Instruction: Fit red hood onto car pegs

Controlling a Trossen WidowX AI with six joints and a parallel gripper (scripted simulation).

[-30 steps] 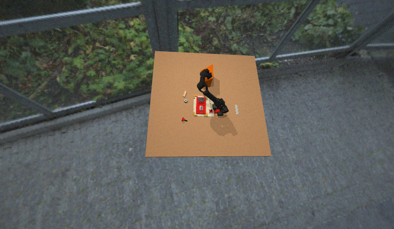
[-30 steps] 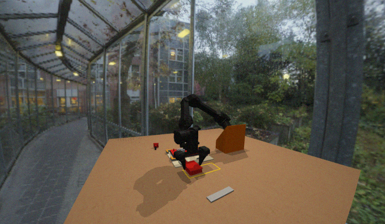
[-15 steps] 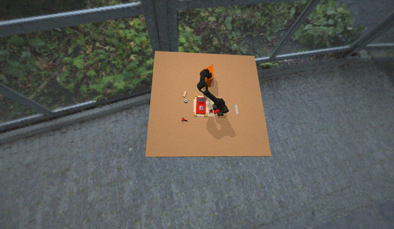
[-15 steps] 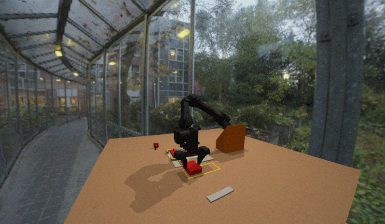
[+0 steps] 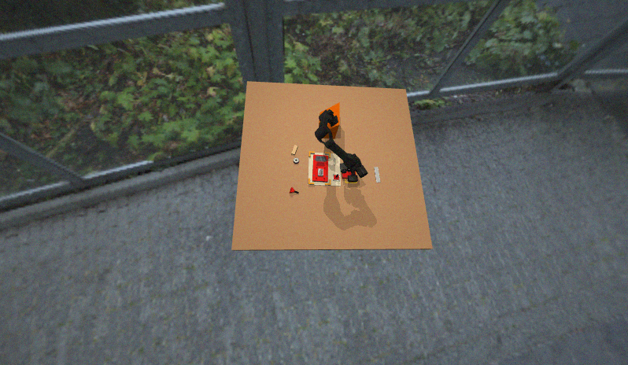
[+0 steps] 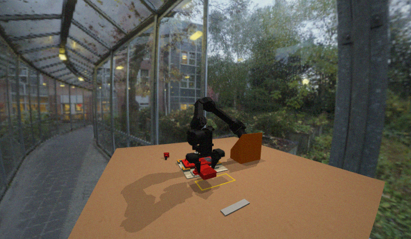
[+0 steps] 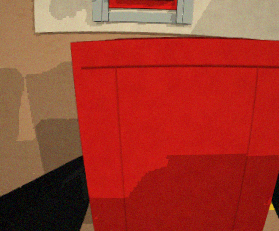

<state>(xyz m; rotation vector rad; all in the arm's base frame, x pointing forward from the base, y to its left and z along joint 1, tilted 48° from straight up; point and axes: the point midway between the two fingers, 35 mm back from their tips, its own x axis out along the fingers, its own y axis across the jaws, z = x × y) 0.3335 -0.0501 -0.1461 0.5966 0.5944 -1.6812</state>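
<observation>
The grey engine block lies 19 cm to the right of my gripper tip, 3 cm below it and 3 cm behind it. Round my gripper tip: red hood right at my gripper tip; jig 17 cm to the right, 6 cm behind, 4 cm below; grey bar 22 cm to the left, 5 cm below, 1 cm ahead.
</observation>
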